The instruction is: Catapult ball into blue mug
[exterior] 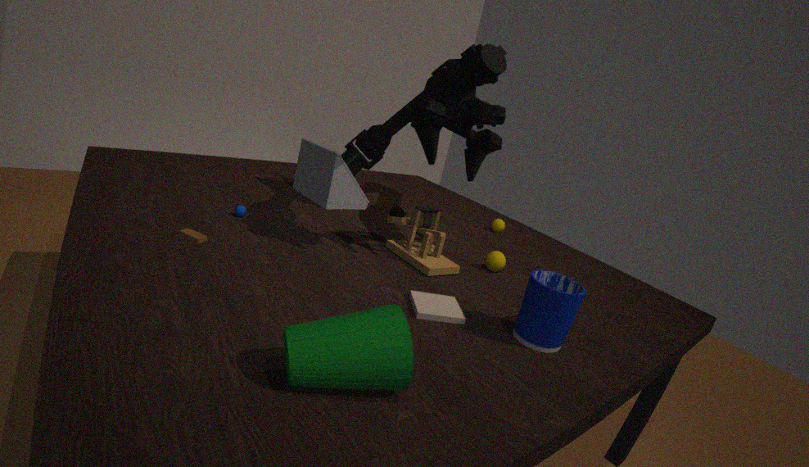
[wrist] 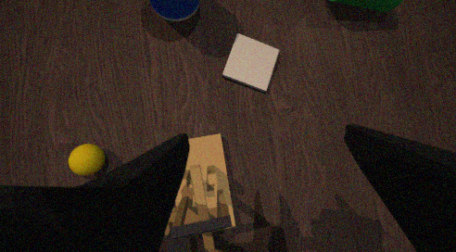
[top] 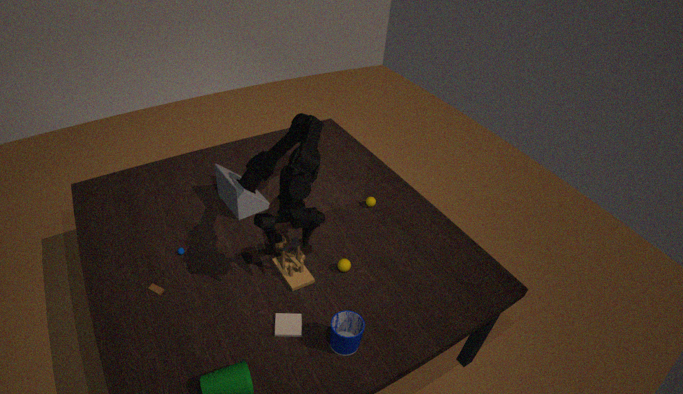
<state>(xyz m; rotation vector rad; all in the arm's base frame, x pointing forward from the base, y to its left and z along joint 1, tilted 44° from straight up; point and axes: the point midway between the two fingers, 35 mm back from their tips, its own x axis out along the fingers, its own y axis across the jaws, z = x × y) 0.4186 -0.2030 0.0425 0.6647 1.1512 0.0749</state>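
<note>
Now: the dark ball 170 mm behind my gripper tip, 140 mm below it and 80 mm to the left of it. Also, from my gripper tip: wooden catapult 150 mm below, 100 mm behind, 90 mm to the left; white tile 190 mm below, 90 mm ahead, 70 mm to the right; yellow ball 200 mm to the left, 180 mm below, 20 mm ahead.
</note>
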